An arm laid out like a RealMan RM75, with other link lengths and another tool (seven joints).
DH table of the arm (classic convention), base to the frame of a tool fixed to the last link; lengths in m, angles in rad. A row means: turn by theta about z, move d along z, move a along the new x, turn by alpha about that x. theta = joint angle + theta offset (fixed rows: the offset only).
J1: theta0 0  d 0.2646  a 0  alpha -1.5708
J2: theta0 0  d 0  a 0  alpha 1.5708
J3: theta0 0  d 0.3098  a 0  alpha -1.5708
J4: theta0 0  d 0  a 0  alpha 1.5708
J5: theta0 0  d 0.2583  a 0  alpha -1.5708
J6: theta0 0  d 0  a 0  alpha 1.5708
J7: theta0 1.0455  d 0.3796  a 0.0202  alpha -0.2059
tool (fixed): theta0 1.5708  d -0.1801  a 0  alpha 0
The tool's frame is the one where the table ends.
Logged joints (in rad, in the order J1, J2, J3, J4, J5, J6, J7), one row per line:
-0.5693 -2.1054 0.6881 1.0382 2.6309 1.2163 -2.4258
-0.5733 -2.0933 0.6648 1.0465 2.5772 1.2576 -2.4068
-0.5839 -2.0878 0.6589 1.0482 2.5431 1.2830 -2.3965
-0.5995 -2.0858 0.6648 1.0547 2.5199 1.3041 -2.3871
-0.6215 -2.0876 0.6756 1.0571 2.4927 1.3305 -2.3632
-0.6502 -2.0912 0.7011 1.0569 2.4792 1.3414 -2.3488
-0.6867 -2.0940 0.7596 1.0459 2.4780 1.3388 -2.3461
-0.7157 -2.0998 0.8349 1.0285 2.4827 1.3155 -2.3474
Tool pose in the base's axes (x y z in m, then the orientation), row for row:
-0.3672 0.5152 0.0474 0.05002 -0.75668 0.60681 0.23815
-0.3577 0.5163 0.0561 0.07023 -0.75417 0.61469 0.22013
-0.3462 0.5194 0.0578 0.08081 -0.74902 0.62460 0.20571
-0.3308 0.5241 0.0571 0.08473 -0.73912 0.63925 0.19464
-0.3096 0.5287 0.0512 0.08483 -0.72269 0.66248 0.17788
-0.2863 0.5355 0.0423 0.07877 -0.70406 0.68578 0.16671
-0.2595 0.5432 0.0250 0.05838 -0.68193 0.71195 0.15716
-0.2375 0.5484 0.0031 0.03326 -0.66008 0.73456 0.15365
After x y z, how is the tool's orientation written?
As a quaternion, w x y z.
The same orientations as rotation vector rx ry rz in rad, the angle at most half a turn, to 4 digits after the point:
-2.3043 1.8479 0.7252
-2.2689 1.8493 0.6622
-2.2392 1.8673 0.6150
-2.2045 1.9067 0.5805
-2.1554 1.9758 0.5305
-2.1074 2.0527 0.4990
-2.0662 2.1572 0.4762
-2.0309 2.2601 0.4727

